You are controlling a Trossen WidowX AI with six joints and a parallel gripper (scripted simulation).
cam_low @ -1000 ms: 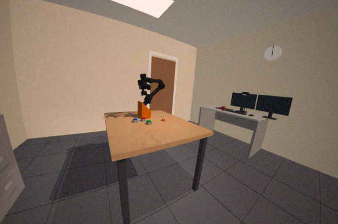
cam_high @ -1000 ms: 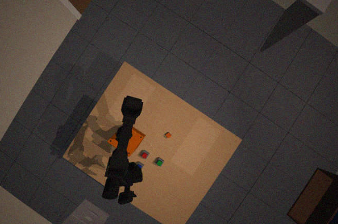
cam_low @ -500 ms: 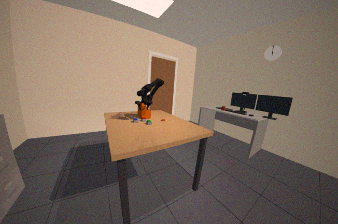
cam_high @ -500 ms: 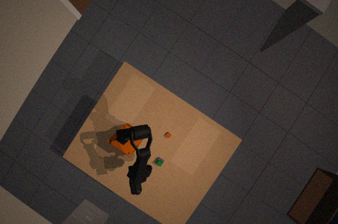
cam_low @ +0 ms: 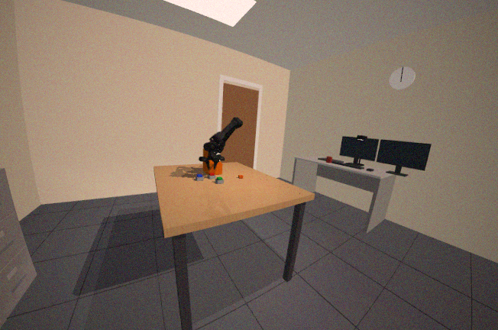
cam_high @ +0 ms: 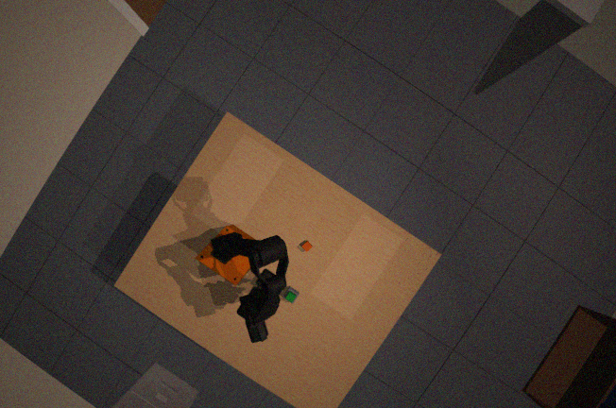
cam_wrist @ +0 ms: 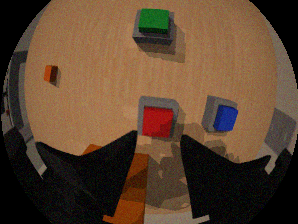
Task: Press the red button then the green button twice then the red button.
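Now: the red button 30 mm below my gripper tip. Also, from my gripper tip: small orange block 230 mm to the left, 60 mm below, 60 mm ahead; then green button 120 mm ahead, 30 mm below, 20 mm to the left; then blue button 100 mm to the right, 30 mm below, 10 mm ahead.
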